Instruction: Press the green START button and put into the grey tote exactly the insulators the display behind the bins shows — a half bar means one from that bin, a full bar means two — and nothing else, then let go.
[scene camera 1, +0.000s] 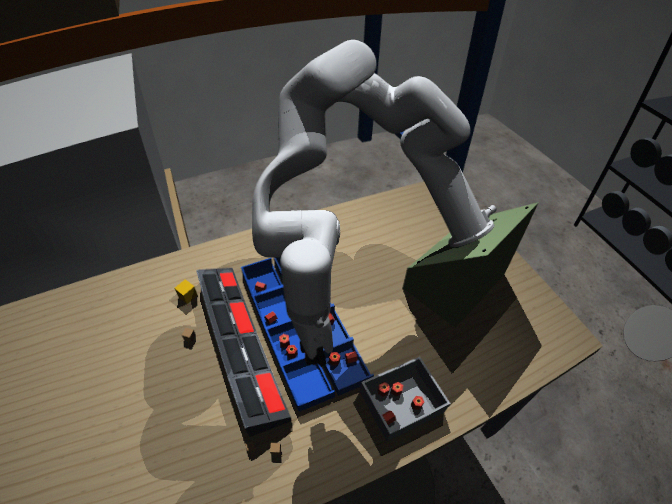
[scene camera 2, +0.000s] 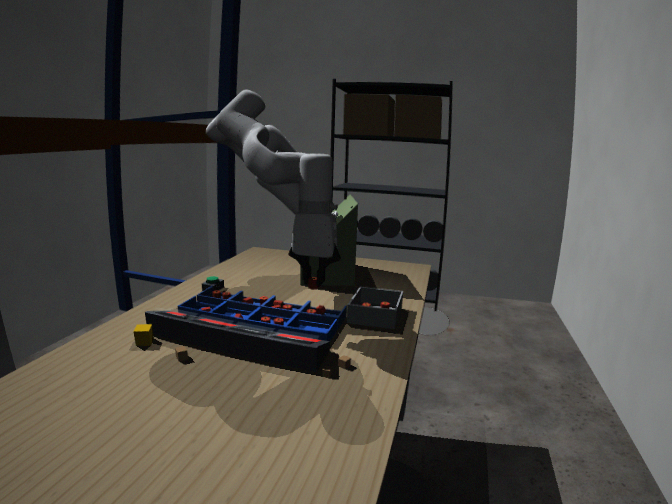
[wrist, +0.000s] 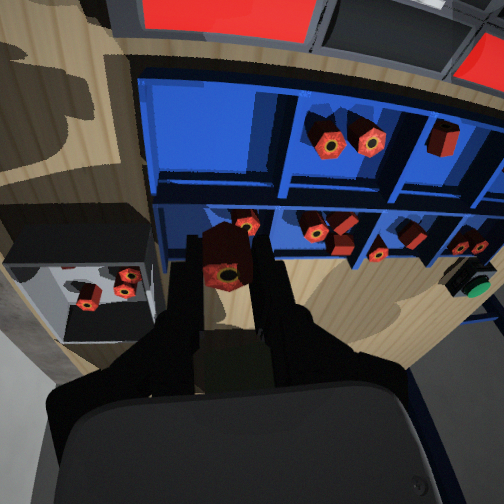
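My gripper (wrist: 227, 250) is shut on a red hexagonal insulator (wrist: 227, 257) and holds it above the near row of the blue bin tray (scene camera 1: 303, 336), as scene camera 2 (scene camera 2: 313, 279) also shows. The grey tote (scene camera 1: 406, 398) stands beside the tray's end and holds several red insulators (scene camera 1: 390, 388); it is at the left of the wrist view (wrist: 82, 295). The display (scene camera 1: 243, 347) shows one short red bar (scene camera 1: 228, 279) and two long ones (scene camera 1: 241, 317) (scene camera 1: 269, 391); one section is dark. The green button (wrist: 476, 286) sits past the tray's far end.
More red insulators lie in several tray compartments (wrist: 345, 140); the compartment nearest the tote (wrist: 200, 135) is empty. A yellow cube (scene camera 1: 185, 290) and two small brown cubes (scene camera 1: 188, 336) (scene camera 1: 275, 449) lie by the display. The arm's green pedestal (scene camera 1: 466, 260) stands behind the tray.
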